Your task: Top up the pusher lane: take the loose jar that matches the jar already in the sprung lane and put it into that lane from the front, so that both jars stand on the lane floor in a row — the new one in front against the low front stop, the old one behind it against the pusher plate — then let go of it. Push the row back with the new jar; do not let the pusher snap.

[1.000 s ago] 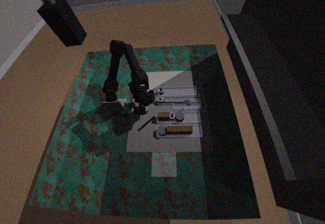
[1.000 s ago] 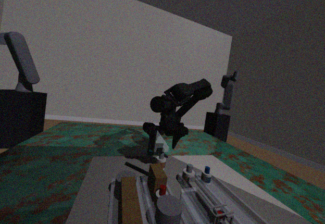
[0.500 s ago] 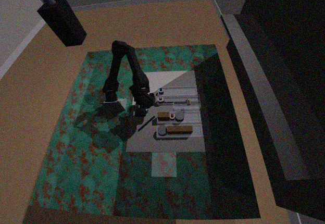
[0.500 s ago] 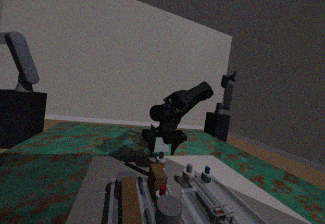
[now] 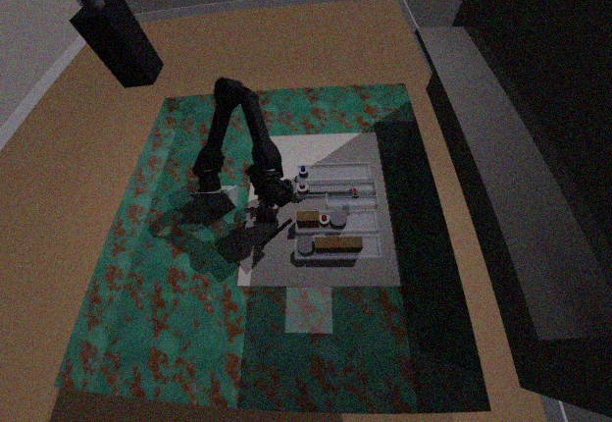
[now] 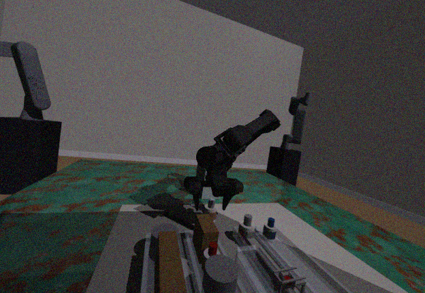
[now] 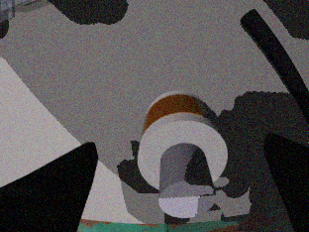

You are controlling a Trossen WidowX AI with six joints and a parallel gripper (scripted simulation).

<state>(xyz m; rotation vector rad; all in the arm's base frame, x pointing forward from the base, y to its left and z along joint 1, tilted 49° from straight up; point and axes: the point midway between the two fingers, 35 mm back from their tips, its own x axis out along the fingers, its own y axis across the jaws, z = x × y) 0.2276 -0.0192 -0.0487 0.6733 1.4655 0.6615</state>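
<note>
Now: the black stick 90 mm to the right of my gripper tip, 30 mm below it and 10 mm ahead of it. From my gripper tip the other things lie so: red mark 300 mm ahead, 40 mm above, 30 mm to the left.
</note>
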